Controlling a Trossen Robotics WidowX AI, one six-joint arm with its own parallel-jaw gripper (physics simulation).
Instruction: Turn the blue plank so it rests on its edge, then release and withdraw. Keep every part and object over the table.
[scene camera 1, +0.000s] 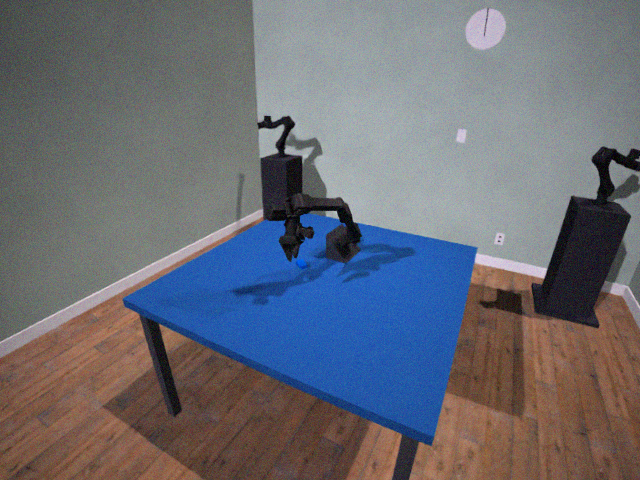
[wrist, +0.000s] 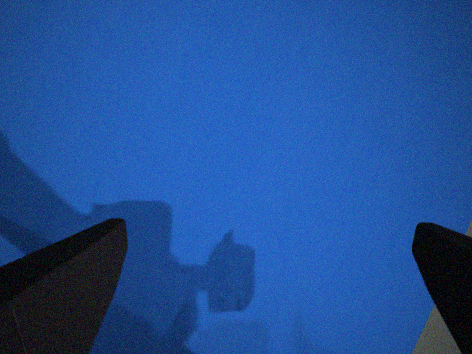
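A small bright blue piece (scene camera 1: 301, 264), which looks like the blue plank, sits on the blue table (scene camera 1: 330, 330) just right of the fingertips in the scene view. It is too small there to tell whether it lies flat or stands on its edge. The plank cannot be made out in the wrist view. My gripper (scene camera 1: 292, 257) (wrist: 271, 235) is open and empty, pointing down above the table, with its two dark fingers wide apart in the wrist view.
The arm's dark base (scene camera 1: 342, 244) stands on the table behind and right of the gripper. Arm shadows cross the table top. A grey-beige area (wrist: 434, 335) shows behind the right finger; I cannot tell what it is. Two other arms stand on dark pedestals (scene camera 1: 281, 180) (scene camera 1: 581, 258) beyond the table.
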